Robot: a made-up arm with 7 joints.
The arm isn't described. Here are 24 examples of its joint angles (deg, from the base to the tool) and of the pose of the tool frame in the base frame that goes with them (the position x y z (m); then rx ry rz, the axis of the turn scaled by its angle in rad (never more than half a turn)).
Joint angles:
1: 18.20 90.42 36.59 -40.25 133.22 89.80 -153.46
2: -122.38 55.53 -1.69 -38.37 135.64 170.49 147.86
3: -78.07 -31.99 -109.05 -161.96 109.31 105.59 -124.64
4: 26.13 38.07 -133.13 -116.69 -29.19 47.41 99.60
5: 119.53 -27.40 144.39 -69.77 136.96 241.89 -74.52
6: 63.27 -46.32 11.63 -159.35 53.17 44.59 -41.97
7: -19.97 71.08 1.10 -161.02 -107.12 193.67 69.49
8: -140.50 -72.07 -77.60 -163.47 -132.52 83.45 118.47
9: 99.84 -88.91 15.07 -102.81 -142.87 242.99 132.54
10: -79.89 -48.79 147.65 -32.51 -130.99 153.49 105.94
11: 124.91 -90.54 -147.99 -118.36 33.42 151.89 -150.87
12: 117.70 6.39 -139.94 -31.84 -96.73 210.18 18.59
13: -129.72 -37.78 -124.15 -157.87 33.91 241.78 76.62
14: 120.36 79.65 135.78 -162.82 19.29 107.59 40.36
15: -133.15 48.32 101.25 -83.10 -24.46 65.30 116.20
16: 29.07 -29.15 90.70 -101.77 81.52 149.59 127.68
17: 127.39 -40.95 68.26 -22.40 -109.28 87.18 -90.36
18: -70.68 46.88 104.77 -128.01 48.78 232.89 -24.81
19: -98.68 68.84 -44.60 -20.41 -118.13 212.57 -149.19
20: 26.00 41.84 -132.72 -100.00 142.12 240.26 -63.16
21: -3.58 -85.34 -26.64 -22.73 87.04 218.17 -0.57
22: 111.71 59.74 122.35 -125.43 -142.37 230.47 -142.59
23: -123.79 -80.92 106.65 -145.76 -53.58 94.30 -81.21
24: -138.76 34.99 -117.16 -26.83 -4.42 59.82 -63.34
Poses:
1: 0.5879 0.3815 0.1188 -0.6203 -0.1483 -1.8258
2: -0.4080 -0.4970 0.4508 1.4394 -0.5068 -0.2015
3: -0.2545 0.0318 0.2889 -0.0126 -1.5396 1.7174
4: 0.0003 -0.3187 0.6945 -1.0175 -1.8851 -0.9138
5: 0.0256 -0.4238 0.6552 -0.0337 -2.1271 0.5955
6: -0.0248 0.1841 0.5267 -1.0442 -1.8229 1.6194
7: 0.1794 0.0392 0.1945 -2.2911 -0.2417 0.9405
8: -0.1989 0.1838 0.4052 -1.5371 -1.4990 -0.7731
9: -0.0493 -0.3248 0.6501 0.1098 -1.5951 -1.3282
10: -0.0270 0.6508 0.5756 -0.6964 -1.0615 -2.4280
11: 0.3319 -0.1235 -0.0538 -1.6184 -1.2288 -0.8441
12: 0.1659 0.0706 0.9406 0.2108 0.8353 1.4131
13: 0.0016 0.3217 0.4058 -2.2606 0.4843 0.1436
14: -0.1608 -0.1481 0.5641 -1.0186 1.8156 -0.6879
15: 0.1671 -0.5052 0.6911 -0.7701 2.7831 0.5944
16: -0.3005 0.3448 0.7009 -2.2638 1.0061 1.4408
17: 0.1223 -0.4374 0.9605 0.2942 1.4176 2.7078
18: 0.3676 -0.0649 0.5879 -1.8712 0.9490 -1.4293
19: -0.1433 -0.5746 0.4178 0.5158 -2.2670 1.3755
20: 0.1301 -0.1583 0.7562 -0.5079 -1.7334 0.9479
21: -0.5752 -0.0891 0.4823 1.6786 -0.1557 -1.2441
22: -0.2337 0.0143 0.6317 0.0341 1.8535 -1.5900
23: 0.3298 -0.1429 0.2610 0.7615 0.4881 -2.9016
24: -0.3686 -0.0253 0.9920 0.1459 2.5384 1.4063
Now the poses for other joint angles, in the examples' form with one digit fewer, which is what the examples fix.
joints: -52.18 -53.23 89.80 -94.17 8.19 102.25 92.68
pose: 0.197 0.547 0.603 2.448 -1.201 1.113
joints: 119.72 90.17 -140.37 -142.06 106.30 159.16 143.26
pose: 0.070 0.154 0.672 0.340 1.233 0.011
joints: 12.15 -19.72 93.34 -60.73 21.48 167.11 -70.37
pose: -0.251 0.247 0.961 0.096 -1.643 -1.927
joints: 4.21 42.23 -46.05 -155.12 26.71 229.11 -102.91
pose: 0.280 -0.213 0.382 1.860 0.965 -0.401
